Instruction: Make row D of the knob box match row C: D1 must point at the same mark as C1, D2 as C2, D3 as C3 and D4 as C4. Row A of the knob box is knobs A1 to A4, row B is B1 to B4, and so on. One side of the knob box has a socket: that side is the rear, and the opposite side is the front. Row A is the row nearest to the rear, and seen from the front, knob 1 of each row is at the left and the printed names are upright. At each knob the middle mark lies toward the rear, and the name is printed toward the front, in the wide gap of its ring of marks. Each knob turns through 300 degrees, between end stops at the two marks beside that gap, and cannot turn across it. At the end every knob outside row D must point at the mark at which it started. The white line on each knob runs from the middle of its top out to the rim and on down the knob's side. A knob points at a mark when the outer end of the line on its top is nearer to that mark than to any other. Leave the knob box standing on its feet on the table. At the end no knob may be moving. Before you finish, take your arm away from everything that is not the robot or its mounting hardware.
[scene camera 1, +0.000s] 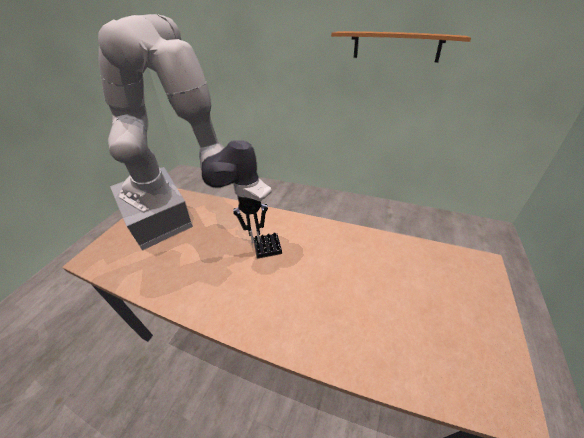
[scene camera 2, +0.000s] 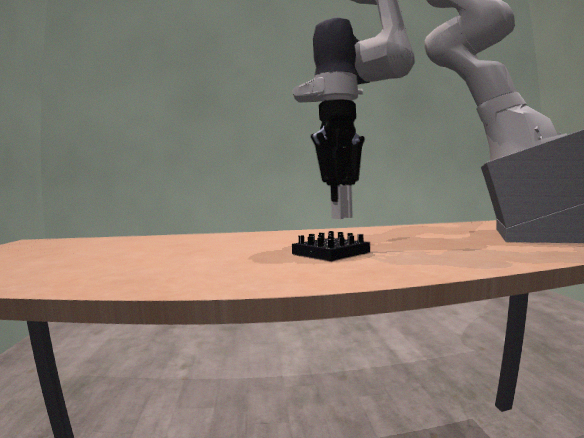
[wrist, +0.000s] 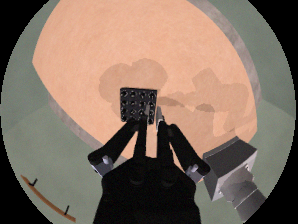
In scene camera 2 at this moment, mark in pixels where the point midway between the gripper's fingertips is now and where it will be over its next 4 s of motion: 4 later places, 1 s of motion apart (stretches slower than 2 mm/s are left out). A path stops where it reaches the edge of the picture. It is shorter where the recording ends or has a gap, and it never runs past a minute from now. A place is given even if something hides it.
My gripper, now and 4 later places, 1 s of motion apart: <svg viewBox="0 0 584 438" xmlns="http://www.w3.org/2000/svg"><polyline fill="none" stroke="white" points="342,218 341,229 339,229 341,233 341,236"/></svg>
